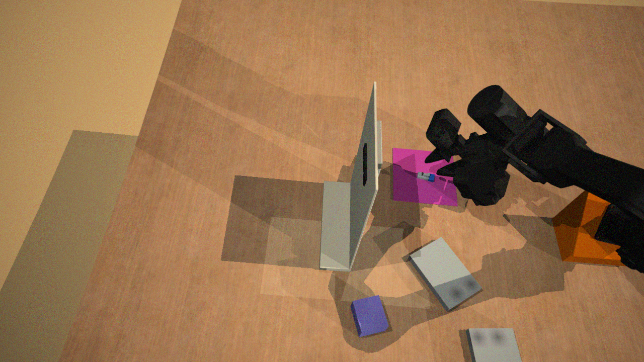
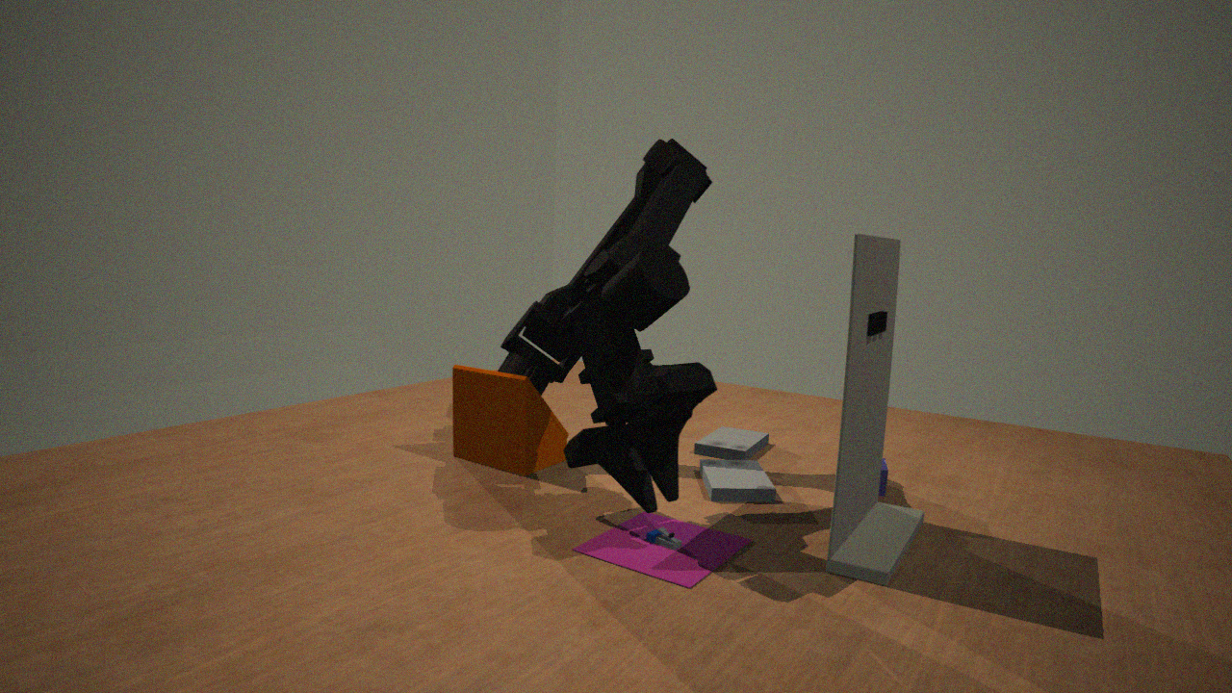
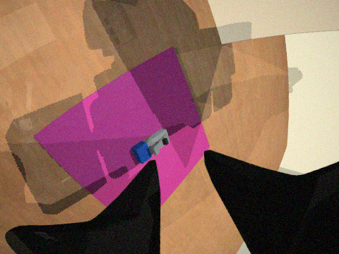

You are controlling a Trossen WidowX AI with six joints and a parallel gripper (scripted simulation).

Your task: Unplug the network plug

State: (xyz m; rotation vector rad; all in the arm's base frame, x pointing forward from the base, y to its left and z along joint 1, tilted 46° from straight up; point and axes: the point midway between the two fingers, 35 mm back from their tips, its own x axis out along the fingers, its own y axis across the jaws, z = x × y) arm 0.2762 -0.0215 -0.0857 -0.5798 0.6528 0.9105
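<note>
The network plug lies 3 cm below my gripper tip. From my gripper tip the other things lie so: magenta marked square: 4 cm below; grey panel: 14 cm ahead, 13 cm to the left, 9 cm above.
</note>
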